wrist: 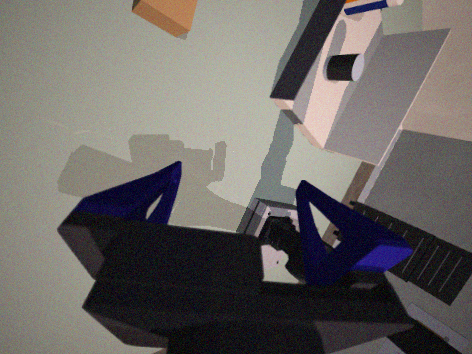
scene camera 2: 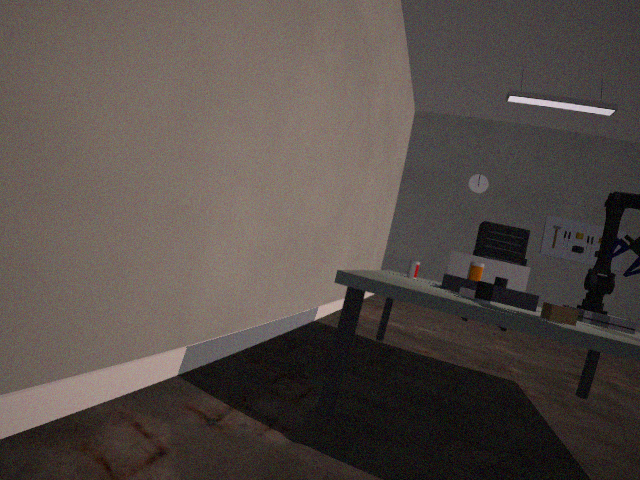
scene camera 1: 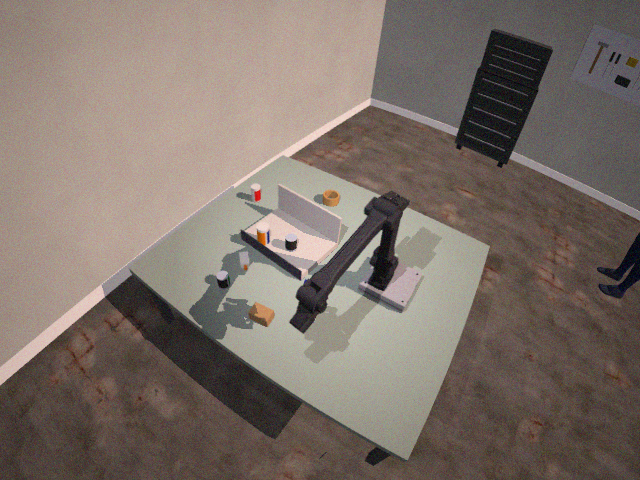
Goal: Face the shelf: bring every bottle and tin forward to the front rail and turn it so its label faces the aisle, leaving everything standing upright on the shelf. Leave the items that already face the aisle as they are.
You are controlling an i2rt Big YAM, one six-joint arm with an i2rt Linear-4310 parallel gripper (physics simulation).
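Frame: origin at the arm's base, x ahead, y left, z up, level; metres.
Seen in the pictures: gripper, fingertip midpoint: (wrist: pixel 241 177) (scene camera 2: pixel 615 267); arm's base, origin of the base link: (wrist: pixel 274 229) (scene camera 2: pixel 591 311) (scene camera 1: pixel 380 278).
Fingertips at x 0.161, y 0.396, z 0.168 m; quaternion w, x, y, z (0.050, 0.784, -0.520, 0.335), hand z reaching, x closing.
Note:
Pixels of each thing's top centre, then the offset from my fingertips to it. "*": a spot on its surface instead.
- white shelf, surface spot: (wrist: pixel 395 95) (scene camera 1: pixel 307 207) * dx +0.323, dy -0.509, dz -0.070 m
- dark front rail, middle of its top: (wrist: pixel 339 11) (scene camera 2: pixel 490 284) (scene camera 1: pixel 269 249) dx +0.353, dy -0.235, dz -0.155 m
- white-capped orange bottle, middle of its top: (scene camera 1: pixel 262 226) (scene camera 2: pixel 477 262) dx +0.420, dy -0.275, dz -0.075 m
- black tin, middle of its top: (wrist: pixel 358 67) (scene camera 1: pixel 291 237) (scene camera 2: pixel 501 277) dx +0.291, dy -0.327, dz -0.114 m
- red-and-white can, middle of its top: (scene camera 2: pixel 415 261) (scene camera 1: pixel 255 186) dx +0.702, dy -0.549, dz -0.126 m
- white-and-orange item, middle of its top: (scene camera 2: pixel 473 290) (scene camera 1: pixel 244 259) dx +0.431, dy -0.140, dz -0.194 m
- dark tin, middle of its top: (scene camera 1: pixel 222 275) dx +0.422, dy +0.018, dz -0.152 m
- wooden block, middle of its top: (scene camera 2: pixel 561 306) (scene camera 1: pixel 261 311) dx +0.175, dy +0.052, dz -0.172 m
- wooden ring, middle of its top: (scene camera 1: pixel 331 194) dx +0.343, dy -0.798, dz -0.172 m
The white shelf (scene camera 1: pixel 309 210) (wrist: pixel 395 95) has a dark front rail (scene camera 1: pixel 271 254) (wrist: pixel 307 52). A white-capped orange bottle (scene camera 1: pixel 263 236) (scene camera 2: pixel 476 272) stands upright near the rail at the left end in scene camera 1; a blue patch shows on its right side. A black tin (scene camera 1: pixel 291 242) (scene camera 2: pixel 500 282) (wrist: pixel 342 68) with a pale lid stands upright, set back from the rail; no label shows on it. My gripper (scene camera 2: pixel 618 265) (wrist: pixel 241 177) is open and empty, above the table and well apart from both items. Its fingertips are largely hidden in scene camera 1.
A red-and-white can (scene camera 1: pixel 255 192) (scene camera 2: pixel 415 269) stands beyond the shelf. A white-and-orange item (scene camera 1: pixel 244 259) and a dark tin (scene camera 1: pixel 222 279) stand off the shelf before the rail. A wooden block (scene camera 1: pixel 261 314) (scene camera 2: pixel 559 313) (wrist: pixel 167 15) and a wooden ring (scene camera 1: pixel 330 197) rest on the table.

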